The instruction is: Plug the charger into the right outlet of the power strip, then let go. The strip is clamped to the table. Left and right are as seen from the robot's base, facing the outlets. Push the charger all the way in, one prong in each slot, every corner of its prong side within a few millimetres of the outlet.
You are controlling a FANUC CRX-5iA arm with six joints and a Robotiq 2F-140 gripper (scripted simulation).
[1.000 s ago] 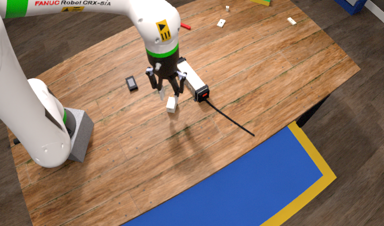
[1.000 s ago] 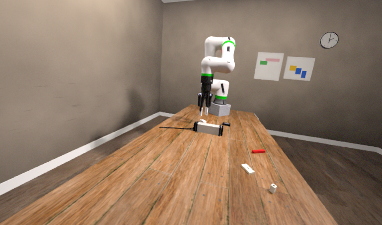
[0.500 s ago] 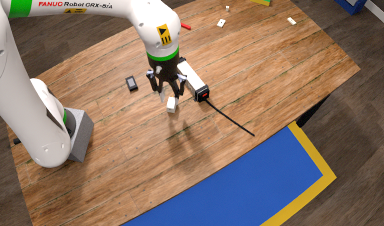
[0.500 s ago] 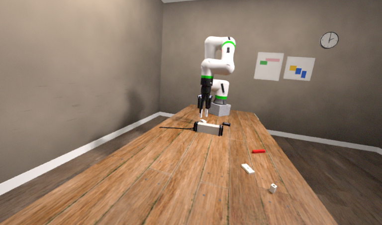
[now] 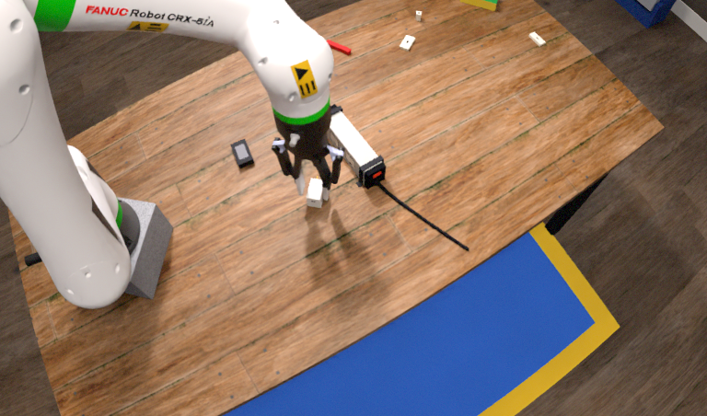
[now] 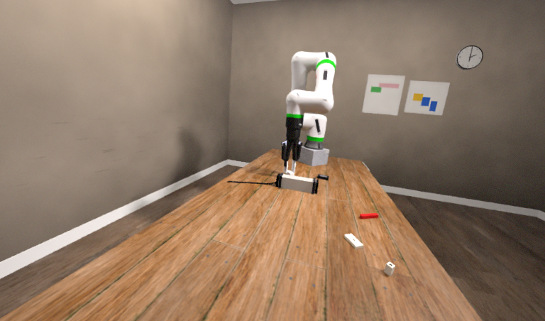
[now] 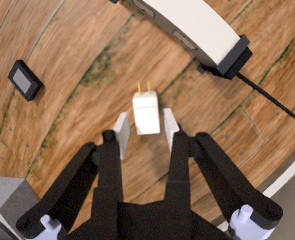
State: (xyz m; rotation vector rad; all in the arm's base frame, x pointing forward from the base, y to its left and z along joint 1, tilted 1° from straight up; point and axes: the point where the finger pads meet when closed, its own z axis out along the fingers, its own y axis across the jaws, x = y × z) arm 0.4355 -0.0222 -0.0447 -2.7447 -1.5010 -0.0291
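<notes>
Now: hand 10 mm short of the white charger, 10 mm to the right of it and 50 mm above it.
</notes>
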